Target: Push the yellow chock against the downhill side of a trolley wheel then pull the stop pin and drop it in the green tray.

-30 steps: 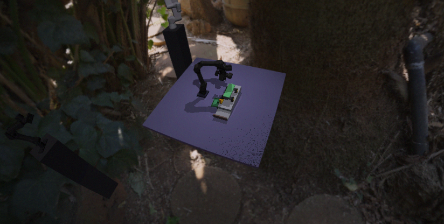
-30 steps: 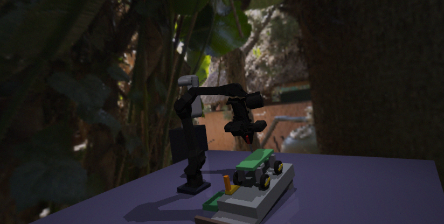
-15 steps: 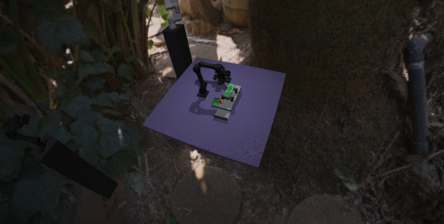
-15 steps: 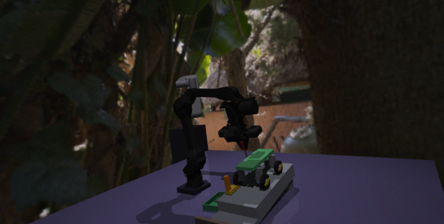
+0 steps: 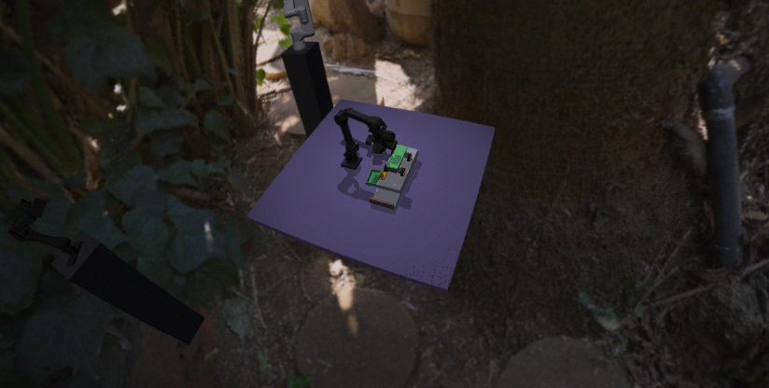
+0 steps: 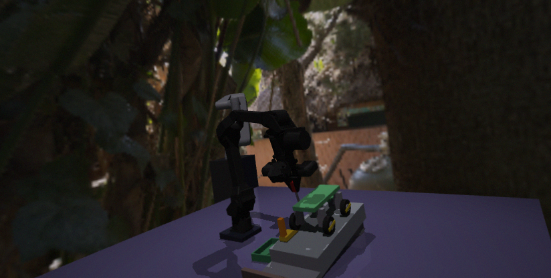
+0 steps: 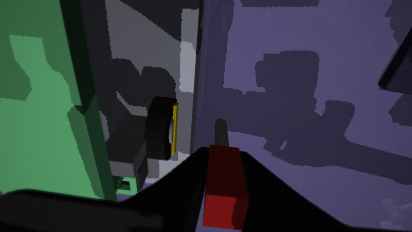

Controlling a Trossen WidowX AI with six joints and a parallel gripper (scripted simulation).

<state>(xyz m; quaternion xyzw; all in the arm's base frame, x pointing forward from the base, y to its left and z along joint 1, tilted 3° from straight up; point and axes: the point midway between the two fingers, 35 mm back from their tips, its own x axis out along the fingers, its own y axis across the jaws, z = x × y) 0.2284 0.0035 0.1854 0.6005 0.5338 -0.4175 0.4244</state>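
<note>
Right now my gripper tip is 13 cm to the left of the yellow chock, 7 cm above it and 4 cm short of it. Round my gripper tip: brown strip (31 cm to the right, 13 cm below, 8 cm ahead); stop pin (right at my gripper tip); green-decked trolley (10 cm ahead, 4 cm below, 3 cm to the right).
</note>
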